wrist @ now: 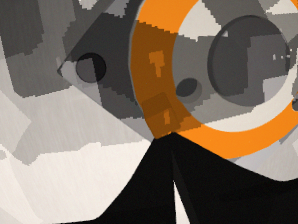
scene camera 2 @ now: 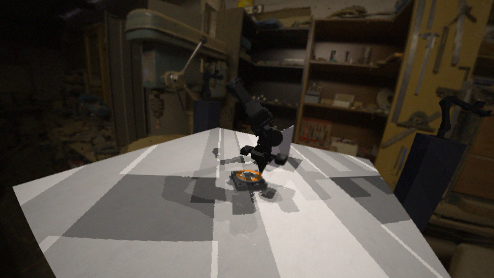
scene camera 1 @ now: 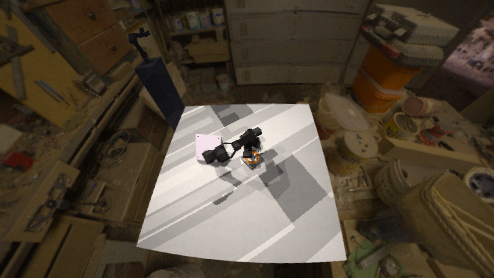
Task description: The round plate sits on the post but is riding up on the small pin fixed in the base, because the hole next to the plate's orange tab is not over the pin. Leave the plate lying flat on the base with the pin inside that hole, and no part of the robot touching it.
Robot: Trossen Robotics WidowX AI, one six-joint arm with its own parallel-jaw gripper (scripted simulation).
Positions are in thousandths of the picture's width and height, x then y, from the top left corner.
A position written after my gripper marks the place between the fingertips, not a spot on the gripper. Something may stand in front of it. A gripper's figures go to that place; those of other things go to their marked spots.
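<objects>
My gripper (wrist: 559,641) is 0.1 m from the lens, and a round plate (wrist: 549,221) is likewise 0.1 m from the lens. As for a square base (wrist: 331,288), I find it 0.11 m from the lens.
</objects>
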